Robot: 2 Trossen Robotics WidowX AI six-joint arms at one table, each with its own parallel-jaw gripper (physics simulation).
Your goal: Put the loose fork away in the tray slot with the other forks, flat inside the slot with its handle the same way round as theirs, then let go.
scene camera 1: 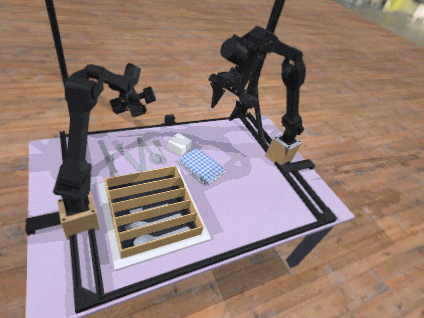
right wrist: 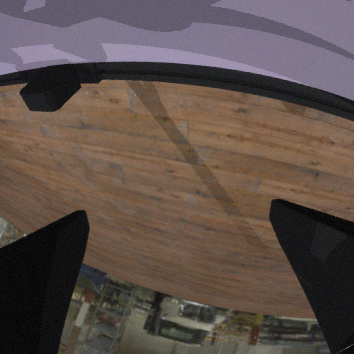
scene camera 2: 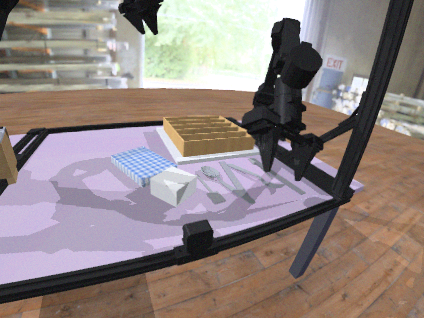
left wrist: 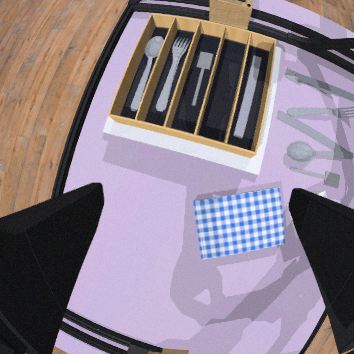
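Observation:
The loose fork (scene camera 1: 129, 157) (scene camera 2: 250, 173) (left wrist: 315, 112) lies flat on the table among other loose cutlery. In the left wrist view its handle points left, toward the tray (scene camera 1: 165, 242) (scene camera 2: 215, 146) (left wrist: 182, 135), and its tines point right. The tray's fork (scene camera 1: 160, 221) (left wrist: 171, 77) lies in the second slot from the left in the left wrist view, tines up and handle down. My left gripper (scene camera 1: 225, 111) (scene camera 2: 149, 33) (left wrist: 200, 195) is open and empty, high above the table. My right gripper (scene camera 1: 134, 104) (scene camera 2: 283, 174) (right wrist: 180, 215) is open and empty, raised above the table's far side in scene camera 1.
A loose spoon (scene camera 1: 157, 154) (scene camera 2: 212, 173) (left wrist: 300, 151), a spatula (scene camera 2: 214, 196) (left wrist: 331, 179) and straight pieces lie near the fork. A checked cloth (scene camera 1: 202, 166) (scene camera 2: 142, 164) (left wrist: 240, 223) and a white block (scene camera 1: 179, 144) (scene camera 2: 173, 186) lie beside the tray area. Frame rails border the table.

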